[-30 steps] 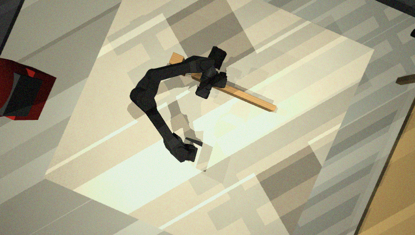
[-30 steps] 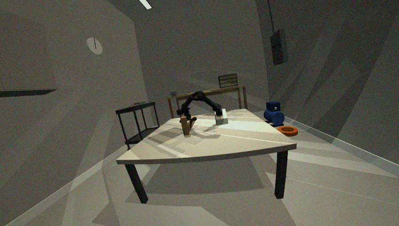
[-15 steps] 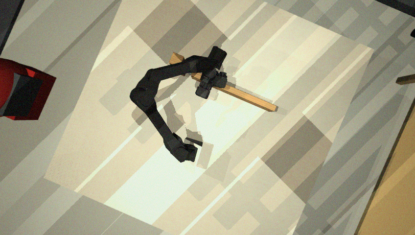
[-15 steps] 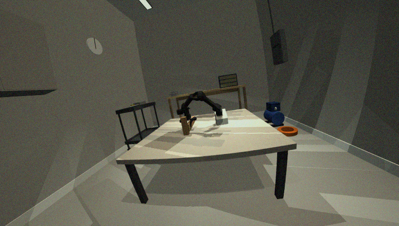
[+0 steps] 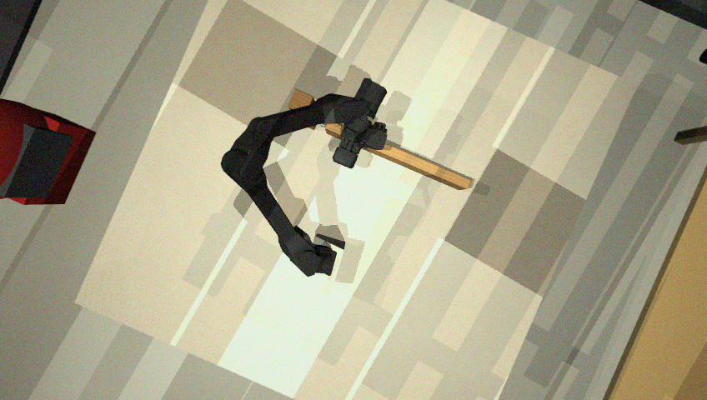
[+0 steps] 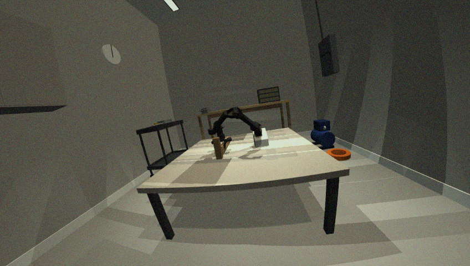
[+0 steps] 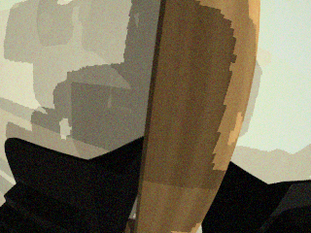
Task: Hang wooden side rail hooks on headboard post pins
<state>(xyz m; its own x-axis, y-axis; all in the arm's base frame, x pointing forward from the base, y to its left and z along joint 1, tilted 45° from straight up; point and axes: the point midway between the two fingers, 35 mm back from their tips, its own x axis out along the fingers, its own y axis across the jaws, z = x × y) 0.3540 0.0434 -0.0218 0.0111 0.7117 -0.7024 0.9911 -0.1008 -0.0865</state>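
The wooden headboard post is 15 cm to the left of my gripper tip, 6 cm above it and 3 cm ahead of it.
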